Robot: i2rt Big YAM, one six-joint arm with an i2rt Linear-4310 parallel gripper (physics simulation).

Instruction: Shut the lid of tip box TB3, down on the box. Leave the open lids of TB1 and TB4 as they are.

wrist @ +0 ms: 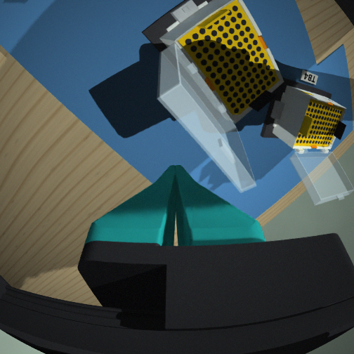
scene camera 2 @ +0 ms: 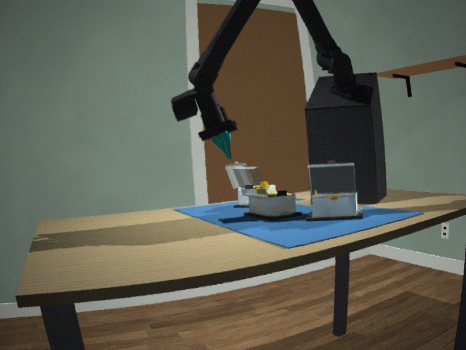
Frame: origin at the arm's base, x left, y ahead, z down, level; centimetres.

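Where they show: gripper, fingertip midpoint: [scene camera 2: 229,159]; arm's base, link origin: [scene camera 2: 348,91].
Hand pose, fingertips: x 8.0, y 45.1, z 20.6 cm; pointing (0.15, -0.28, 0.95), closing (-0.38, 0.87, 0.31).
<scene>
Things, the pixels of their top centre, and the offset from my fingertips. Level surfaces: height alone.
- TB3, top centre: [scene camera 2: 274,192] dx -0.1, dy -12.5, dz +10.3 cm
- TB4, top centre: [scene camera 2: 259,185] dx -25.4, dy -15.6, dz +10.3 cm
- TB1, top centre: [scene camera 2: 335,191] dx +15.0, dy -25.2, dz +10.3 cm
- blue mat, surface height: dz +16.9 cm
- wooden table, surface height: dz +17.2 cm
TB3 [wrist: 232,65] [scene camera 2: 272,206] is a pale box with a yellow rack; its label does not show. In the wrist view its clear lid [wrist: 207,127] is open, sloping down and right. TB4 [wrist: 325,124] [scene camera 2: 242,198] stands beyond it with its clear lid [wrist: 322,177] open. In the scene view these two lids overlap and are hard to tell apart. TB1 [scene camera 2: 334,206] stands at the right, its lid [scene camera 2: 332,177] open and upright. My gripper [scene camera 2: 230,158] [wrist: 175,174] is shut and empty, above the open lids in the scene view and beside TB3's lid in the wrist view.
The boxes stand on a blue mat [scene camera 2: 287,237] [wrist: 65,60] on the wooden table [scene camera 2: 125,260] [wrist: 45,165]. A dark pedestal [scene camera 2: 345,150] behind TB1 carries the arm. A shelf [scene camera 2: 430,66] is on the wall at the right. The arm's shadow falls across the mat.
</scene>
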